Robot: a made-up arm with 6 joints. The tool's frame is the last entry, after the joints. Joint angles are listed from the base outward. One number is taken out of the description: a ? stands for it. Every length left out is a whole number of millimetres.
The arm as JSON. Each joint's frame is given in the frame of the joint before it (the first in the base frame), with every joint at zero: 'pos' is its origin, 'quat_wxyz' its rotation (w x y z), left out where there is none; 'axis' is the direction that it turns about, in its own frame. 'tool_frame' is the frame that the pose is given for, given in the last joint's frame.
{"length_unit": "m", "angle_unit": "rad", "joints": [
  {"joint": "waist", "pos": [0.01, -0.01, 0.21], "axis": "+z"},
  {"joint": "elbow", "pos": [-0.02, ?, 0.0], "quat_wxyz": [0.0, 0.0, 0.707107, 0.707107], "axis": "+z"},
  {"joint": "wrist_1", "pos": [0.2, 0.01, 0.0], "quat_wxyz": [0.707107, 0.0, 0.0, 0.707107], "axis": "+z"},
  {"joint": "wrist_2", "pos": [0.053, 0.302, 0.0], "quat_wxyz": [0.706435, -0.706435, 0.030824, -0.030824], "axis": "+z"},
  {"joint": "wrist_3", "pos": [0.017, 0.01, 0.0], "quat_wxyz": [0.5, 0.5, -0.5, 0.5], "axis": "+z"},
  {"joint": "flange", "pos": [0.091, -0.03, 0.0], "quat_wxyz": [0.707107, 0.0, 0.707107, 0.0], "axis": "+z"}
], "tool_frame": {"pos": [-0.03, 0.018, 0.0], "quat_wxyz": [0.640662, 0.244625, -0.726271, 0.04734]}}
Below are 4 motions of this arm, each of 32 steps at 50 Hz.
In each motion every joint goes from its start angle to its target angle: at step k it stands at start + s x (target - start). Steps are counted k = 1, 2, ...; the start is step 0. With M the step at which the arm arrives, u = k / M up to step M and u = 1 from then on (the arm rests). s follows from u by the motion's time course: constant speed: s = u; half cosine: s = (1 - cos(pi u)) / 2; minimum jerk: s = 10 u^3 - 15 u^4 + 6 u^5.
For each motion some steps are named. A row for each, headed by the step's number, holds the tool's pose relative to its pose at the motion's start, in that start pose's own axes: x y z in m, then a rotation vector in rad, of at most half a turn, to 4 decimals.
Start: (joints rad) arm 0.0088 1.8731 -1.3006 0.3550 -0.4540 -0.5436
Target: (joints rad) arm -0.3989 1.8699 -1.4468 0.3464 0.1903 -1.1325
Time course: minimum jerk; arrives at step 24
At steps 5, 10, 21, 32:
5: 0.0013 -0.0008 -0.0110 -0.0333 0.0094 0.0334
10: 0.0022 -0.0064 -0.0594 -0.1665 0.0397 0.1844
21: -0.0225 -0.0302 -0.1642 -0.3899 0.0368 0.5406
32: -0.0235 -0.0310 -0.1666 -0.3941 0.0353 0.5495

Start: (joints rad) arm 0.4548 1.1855 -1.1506 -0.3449 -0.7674 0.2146
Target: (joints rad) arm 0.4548 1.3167 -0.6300 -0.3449 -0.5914 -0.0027
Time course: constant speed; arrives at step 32
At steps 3, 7, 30, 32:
3: -0.0143 0.0194 -0.0056 -0.0015 0.0302 0.0695
7: -0.0352 0.0440 -0.0120 -0.0029 0.0680 0.1632
30: -0.1879 0.1488 -0.0195 0.0083 0.2302 0.7232
32: -0.2030 0.1543 -0.0178 0.0114 0.2399 0.7732

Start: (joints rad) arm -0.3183 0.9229 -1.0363 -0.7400 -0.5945 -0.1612
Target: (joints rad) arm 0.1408 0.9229 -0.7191 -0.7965 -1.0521 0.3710
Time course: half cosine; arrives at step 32
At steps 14, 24, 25, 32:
14: -0.0061 -0.0149 0.0705 0.3718 -0.1454 -0.2059
24: -0.0332 -0.0468 0.1405 0.8131 -0.3374 -0.3912
25: -0.0360 -0.0496 0.1450 0.8461 -0.3527 -0.4026
32: -0.0466 -0.0593 0.1596 0.9605 -0.4069 -0.4397

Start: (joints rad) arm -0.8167 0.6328 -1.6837 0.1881 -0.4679 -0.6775
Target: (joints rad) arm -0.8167 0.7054 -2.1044 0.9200 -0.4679 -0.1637
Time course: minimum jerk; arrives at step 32
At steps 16, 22, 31, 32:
16: 0.0278 -0.0574 -0.0225 0.5245 0.2714 -0.2510
22: 0.0379 -0.0943 -0.0385 0.8798 0.4006 -0.4251
31: 0.0410 -0.1141 -0.0477 1.0859 0.4577 -0.5237
32: 0.0410 -0.1141 -0.0478 1.0862 0.4577 -0.5239

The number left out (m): 0.04
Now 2 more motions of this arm.
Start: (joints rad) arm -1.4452 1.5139 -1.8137 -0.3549 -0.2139 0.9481
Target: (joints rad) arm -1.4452 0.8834 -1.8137 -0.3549 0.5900 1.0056
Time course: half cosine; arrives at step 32
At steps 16, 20, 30, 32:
16: -0.0241 -0.0788 0.1033 -0.0197 0.1254 -0.0882
20: -0.0447 -0.1082 0.1396 -0.0160 0.1749 -0.1243
30: -0.0889 -0.1517 0.1906 0.0024 0.2532 -0.1805
32: -0.0906 -0.1530 0.1922 0.0033 0.2557 -0.1823

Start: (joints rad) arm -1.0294 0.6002 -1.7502 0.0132 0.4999 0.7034
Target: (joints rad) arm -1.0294 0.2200 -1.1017 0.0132 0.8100 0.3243
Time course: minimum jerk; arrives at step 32
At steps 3, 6, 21, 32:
3: -0.0003 0.0004 -0.0009 -0.0032 0.0030 0.0023
6: -0.0022 0.0028 -0.0062 -0.0216 0.0204 0.0159
21: -0.0528 0.0446 -0.1076 -0.3217 0.2977 0.3039
32: -0.0748 0.0569 -0.1411 -0.4043 0.3732 0.4122

